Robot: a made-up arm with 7 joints.
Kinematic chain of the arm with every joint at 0, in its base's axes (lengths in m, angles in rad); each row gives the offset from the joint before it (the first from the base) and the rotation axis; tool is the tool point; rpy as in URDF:
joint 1: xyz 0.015 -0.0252 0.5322 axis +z
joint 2: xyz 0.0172 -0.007 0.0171 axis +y
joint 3: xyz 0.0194 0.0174 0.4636 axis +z
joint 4: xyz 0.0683 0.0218 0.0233 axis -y
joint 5: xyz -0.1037 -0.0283 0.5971 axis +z
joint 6: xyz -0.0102 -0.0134 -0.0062 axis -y
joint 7: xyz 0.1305 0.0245 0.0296 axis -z
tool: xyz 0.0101 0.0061 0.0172 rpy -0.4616 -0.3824 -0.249
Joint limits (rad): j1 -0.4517..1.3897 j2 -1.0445..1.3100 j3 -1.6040..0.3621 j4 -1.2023..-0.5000 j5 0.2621..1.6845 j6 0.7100..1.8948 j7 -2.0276..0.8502
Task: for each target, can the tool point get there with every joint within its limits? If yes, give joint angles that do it. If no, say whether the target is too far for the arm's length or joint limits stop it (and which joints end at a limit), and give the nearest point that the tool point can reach.
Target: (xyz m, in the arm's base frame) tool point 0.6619 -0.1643 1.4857
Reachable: yes | joints -0.1775 -0.0599 -0.1174 -1.1429 1.5441 0.8118 0.0410
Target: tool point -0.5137 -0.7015 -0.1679
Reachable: no: joint limits stop it (at a limit: joint 2, joint 3, joint 4, joint 5, joint 6, joint 7) | nearest point -0.6138 -0.8295 0.8741 | short by 1.055 m
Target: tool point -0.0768 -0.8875 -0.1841
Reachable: no: joint limits stop it (at a limit: joint 1, joint 2, joint 4, joint 5, joint 6) | nearest point 0.6024 -0.8909 0.2589 | short by 0.811 m
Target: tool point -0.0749 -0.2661 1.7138
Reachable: yes | joints 0.9817 -0.7210 -0.1126 -0.8803 1.3847 1.1997 -0.7043
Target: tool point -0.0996 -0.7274 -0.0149
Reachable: no: joint limits stop it (at a limit: joint 1, joint 2, joint 4, joint 5, joint 6, joint 7) | nearest point 0.5850 -0.9100 0.2862 | short by 0.770 m
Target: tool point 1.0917 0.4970 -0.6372
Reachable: no: too far | nearest point 0.9119 0.4098 0.0383 | short by 0.704 m
